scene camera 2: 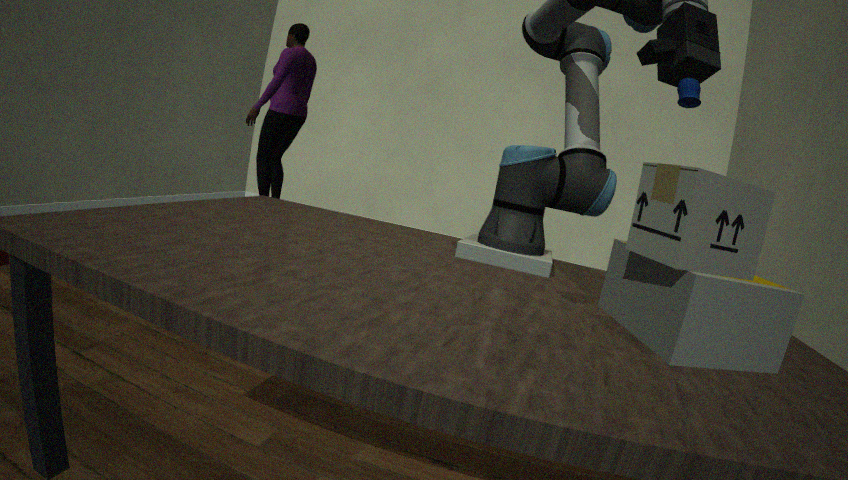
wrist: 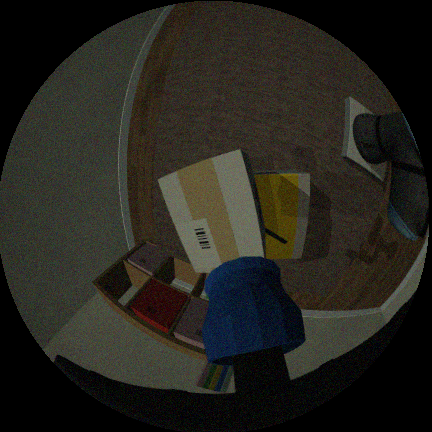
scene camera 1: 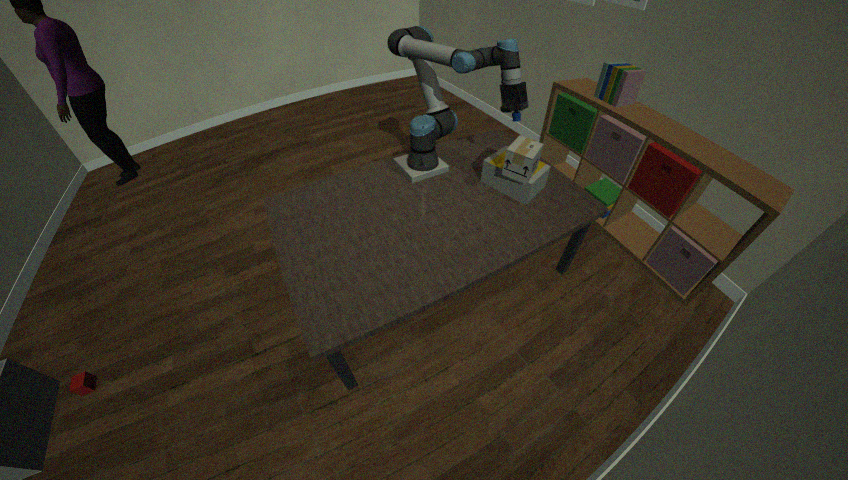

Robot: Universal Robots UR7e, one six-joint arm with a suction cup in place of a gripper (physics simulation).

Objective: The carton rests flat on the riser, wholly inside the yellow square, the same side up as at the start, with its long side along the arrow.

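Note:
The carton [scene camera 1: 523, 157] [scene camera 2: 696, 220] [wrist: 215, 210] stands upright on the grey riser [scene camera 1: 505, 186] [scene camera 2: 731, 321] [wrist: 304, 215], taped top up, printed side arrows pointing up. In scene camera 2 it sits at the riser's near edge, casting a shadow on the face below; it looks turned relative to the riser. Yellow [scene camera 1: 496, 161] [scene camera 2: 766, 280] [wrist: 277, 250] shows beside it, with part of a black arrow mark [wrist: 276, 236]; the rest is hidden, so alignment is unclear. My blue suction cup [scene camera 1: 516, 116] [scene camera 2: 689, 95] [wrist: 247, 300] is released, above the carton and apart from it.
The riser stands on the brown table [scene camera 1: 410, 255] [scene camera 2: 416, 309], near the arm's white base plate [scene camera 1: 421, 172] [scene camera 2: 505, 258] [wrist: 350, 130]. A cube shelf [scene camera 1: 714, 172] with coloured bins and books stands beyond the table. A person in purple [scene camera 1: 68, 56] [scene camera 2: 294, 77] stands behind.

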